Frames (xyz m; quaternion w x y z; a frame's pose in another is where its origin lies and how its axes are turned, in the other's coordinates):
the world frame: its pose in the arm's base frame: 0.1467 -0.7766 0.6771 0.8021 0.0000 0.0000 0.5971
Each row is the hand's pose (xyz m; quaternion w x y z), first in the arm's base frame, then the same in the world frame.
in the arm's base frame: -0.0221 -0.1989 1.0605 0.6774 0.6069 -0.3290 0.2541
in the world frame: 0.5050 0.3274 0.3834 0.6951 0.2904 -0.6263 -0.2007
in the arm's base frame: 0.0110 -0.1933 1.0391 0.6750 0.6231 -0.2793 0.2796
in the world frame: 0.5199 0.2973 0.3620 0.7084 0.3330 -0.5961 -0.1788
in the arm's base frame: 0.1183 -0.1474 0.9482 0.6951 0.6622 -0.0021 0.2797
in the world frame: 0.5946 0.2077 0.2711 0.7246 0.5299 -0.3971 -0.1907
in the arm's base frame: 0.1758 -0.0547 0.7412 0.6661 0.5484 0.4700 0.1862
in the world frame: 0.6999 0.1792 0.0641 0.6455 0.7205 0.0495 -0.2484
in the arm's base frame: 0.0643 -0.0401 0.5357 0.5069 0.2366 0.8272 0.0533
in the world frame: 0.6819 0.2902 -0.1414 0.4384 0.6837 0.5222 -0.2599
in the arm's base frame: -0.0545 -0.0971 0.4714 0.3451 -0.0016 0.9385 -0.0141
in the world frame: 0.5932 0.3877 -0.2057 0.2684 0.5591 0.7537 -0.2174
